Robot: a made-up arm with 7 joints.
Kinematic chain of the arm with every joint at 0, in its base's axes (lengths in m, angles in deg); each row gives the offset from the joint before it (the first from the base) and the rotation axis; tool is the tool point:
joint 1: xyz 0 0 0.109 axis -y
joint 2: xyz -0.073 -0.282 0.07 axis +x
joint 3: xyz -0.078 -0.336 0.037 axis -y
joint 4: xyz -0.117 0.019 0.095 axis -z
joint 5: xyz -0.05 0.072 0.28 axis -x
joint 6: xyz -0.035 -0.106 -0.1 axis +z
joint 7: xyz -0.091 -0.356 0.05 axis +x
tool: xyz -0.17 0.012 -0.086
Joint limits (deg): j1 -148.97..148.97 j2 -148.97..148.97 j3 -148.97..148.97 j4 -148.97..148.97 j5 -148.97..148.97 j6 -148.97..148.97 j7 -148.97..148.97
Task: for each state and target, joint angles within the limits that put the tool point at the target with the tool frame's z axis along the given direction. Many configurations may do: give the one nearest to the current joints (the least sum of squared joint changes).
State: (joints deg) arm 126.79 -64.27 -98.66 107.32 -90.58 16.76 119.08
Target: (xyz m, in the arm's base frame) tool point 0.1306 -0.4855 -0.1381 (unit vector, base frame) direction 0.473 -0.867 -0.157
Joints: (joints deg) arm 142.25 -44.15 -96.78 105.27 -110.80 23.10 133.35
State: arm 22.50 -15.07 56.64 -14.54 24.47 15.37 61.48
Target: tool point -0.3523 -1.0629 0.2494 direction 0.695 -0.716 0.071
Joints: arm -8.56 15.50 19.74 -28.00 -8.38 22.23 75.97
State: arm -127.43 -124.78 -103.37 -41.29 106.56 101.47 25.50
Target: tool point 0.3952 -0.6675 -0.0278 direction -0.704 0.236 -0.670
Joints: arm -84.06 -117.90 -134.87 -52.15 90.07 110.85 -3.34
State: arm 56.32 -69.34 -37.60 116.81 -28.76 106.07 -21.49
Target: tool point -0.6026 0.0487 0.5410 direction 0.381 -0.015 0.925
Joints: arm 55.69 -66.36 -72.83 118.48 15.81 105.15 3.89
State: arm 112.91 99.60 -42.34 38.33 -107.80 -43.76 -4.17
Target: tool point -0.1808 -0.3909 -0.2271 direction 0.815 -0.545 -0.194
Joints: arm 122.60 80.48 -40.78 53.63 -112.13 -16.29 -19.43
